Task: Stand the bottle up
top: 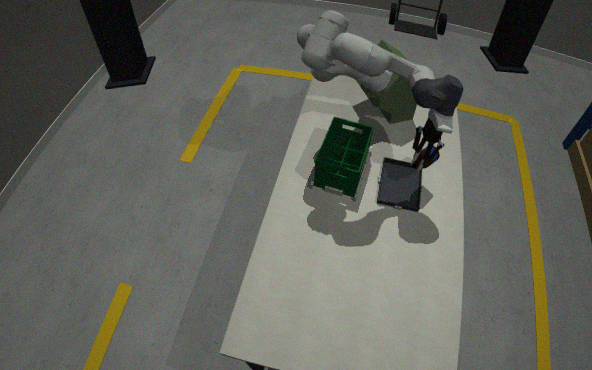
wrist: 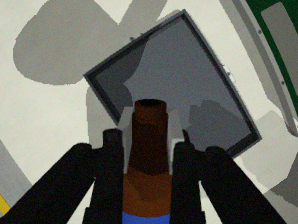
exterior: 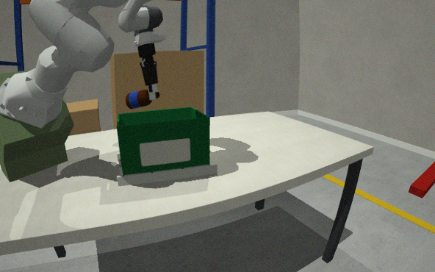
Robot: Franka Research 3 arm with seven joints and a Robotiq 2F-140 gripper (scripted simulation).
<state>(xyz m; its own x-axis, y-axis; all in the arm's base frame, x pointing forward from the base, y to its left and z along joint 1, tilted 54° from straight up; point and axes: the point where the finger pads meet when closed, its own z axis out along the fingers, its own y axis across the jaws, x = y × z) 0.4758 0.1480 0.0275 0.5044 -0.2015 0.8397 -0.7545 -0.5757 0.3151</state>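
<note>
Right now my hand is 4 cm to the right of the brown bottle, 3 cm past it and 3 cm above it. Also, from my hand: green crate: 28 cm to the right, 14 cm behind, 13 cm below; then dark grey tray: 20 cm below, 4 cm behind, 2 cm to the right.
</note>
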